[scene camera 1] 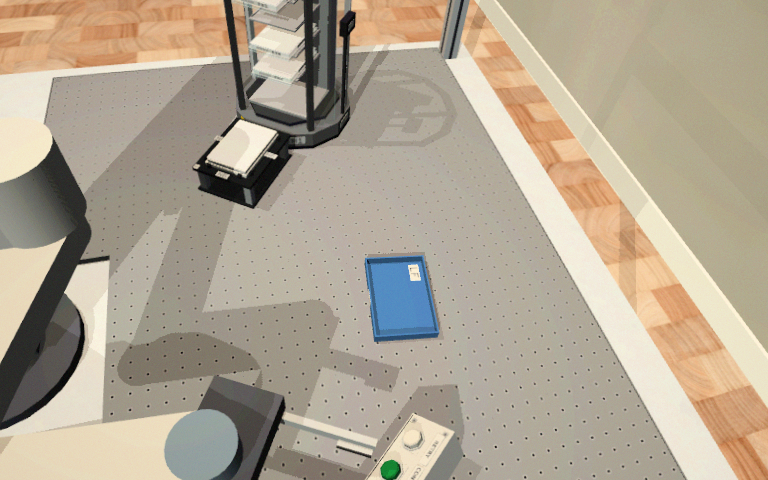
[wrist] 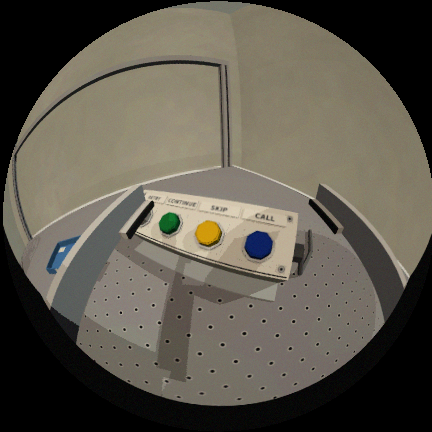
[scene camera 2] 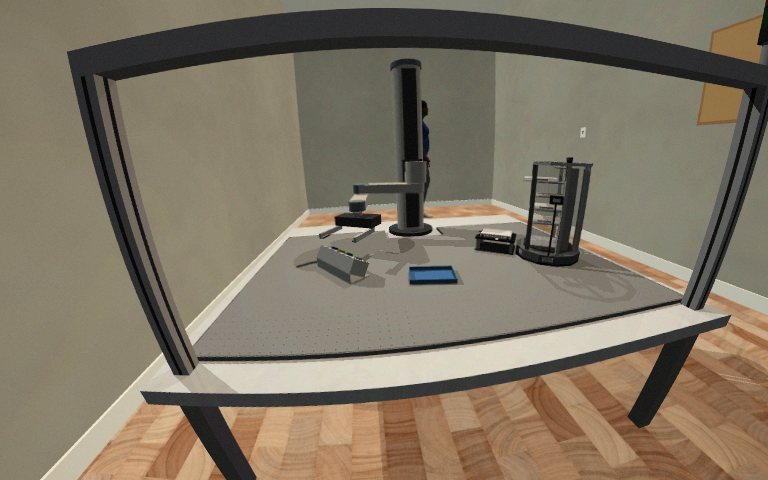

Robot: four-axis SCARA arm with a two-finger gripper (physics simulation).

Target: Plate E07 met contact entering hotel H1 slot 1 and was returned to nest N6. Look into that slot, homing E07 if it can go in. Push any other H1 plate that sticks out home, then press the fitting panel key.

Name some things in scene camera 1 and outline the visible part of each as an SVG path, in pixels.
My gripper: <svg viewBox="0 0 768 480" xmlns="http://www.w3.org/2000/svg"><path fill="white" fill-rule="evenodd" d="M198 410L213 409L224 413L233 421L243 444L243 459L238 472L232 480L259 479L280 423L338 440L336 448L371 458L373 451L375 451L378 440L284 412L286 406L283 395L214 375Z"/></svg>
A white plate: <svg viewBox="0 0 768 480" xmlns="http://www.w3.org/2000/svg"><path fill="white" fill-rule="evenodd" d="M239 120L207 156L205 164L210 163L212 167L235 175L240 173L242 177L247 178L250 170L255 168L276 141L276 137L279 134L277 134L277 131Z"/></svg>
